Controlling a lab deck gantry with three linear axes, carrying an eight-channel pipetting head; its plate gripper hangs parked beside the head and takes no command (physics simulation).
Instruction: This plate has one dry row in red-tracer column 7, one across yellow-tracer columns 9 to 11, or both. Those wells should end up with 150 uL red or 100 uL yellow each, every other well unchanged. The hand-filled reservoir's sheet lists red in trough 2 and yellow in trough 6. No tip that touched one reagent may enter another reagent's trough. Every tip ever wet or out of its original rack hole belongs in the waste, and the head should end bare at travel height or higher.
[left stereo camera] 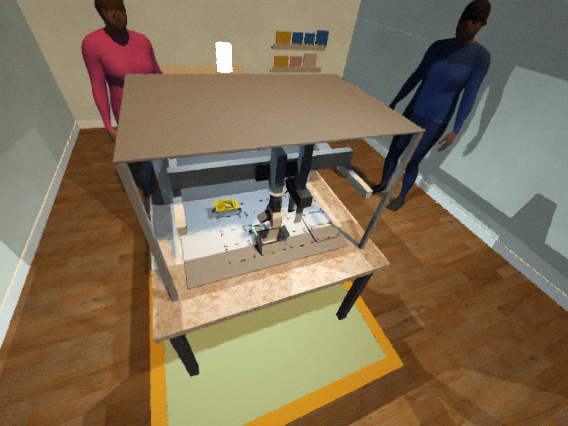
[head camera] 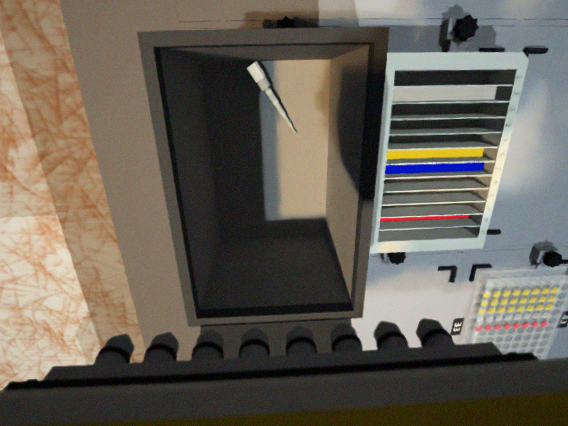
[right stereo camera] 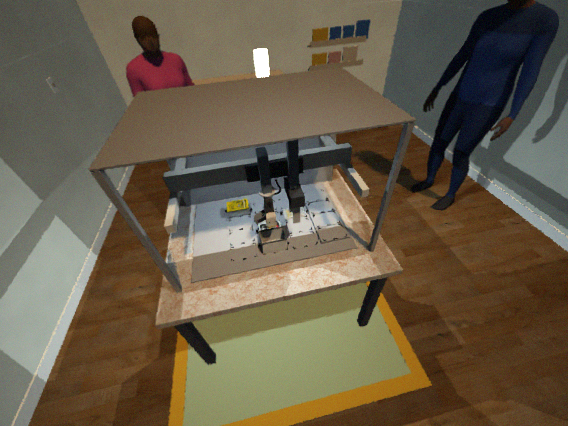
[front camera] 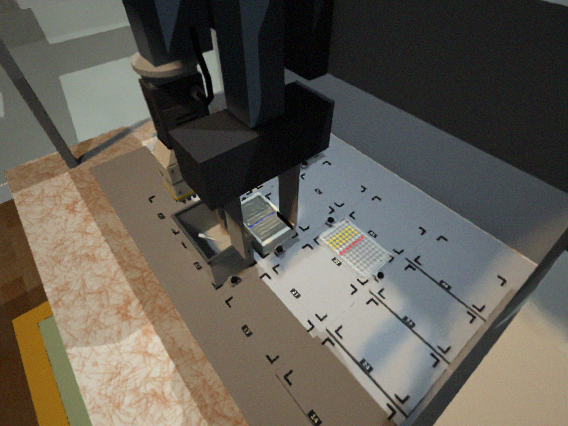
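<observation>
The plate [front camera: 375, 261] [head camera: 515, 275] shows three yellow rows [head camera: 520, 301] and one red row [head camera: 512, 326], with no gap visible. The reservoir [front camera: 272, 246] [head camera: 457, 61] has red liquid [head camera: 425, 218] second from its lower end in the head view; yellow liquid [head camera: 435, 154] lies directly beside blue liquid [head camera: 434, 168]. One white tip [front camera: 207, 236] [head camera: 258, 75] lies inside the waste bin [front camera: 225, 270] [head camera: 210, 39]. The head's nozzles [head camera: 255, 345] are bare, close to the bin's lower side in that view. My parked gripper [front camera: 270, 243] is open and empty, its jaws near bin and reservoir.
A yellow tip rack [left stereo camera: 226, 205] [right stereo camera: 237, 205] stands at the back left of the deck. Black clamp knobs [front camera: 279, 249] [head camera: 465, 28] stand beside the labware. Frame posts [left stereo camera: 390, 192] [right stereo camera: 392, 187] rise at the table corners. Two people stand behind and beside the table.
</observation>
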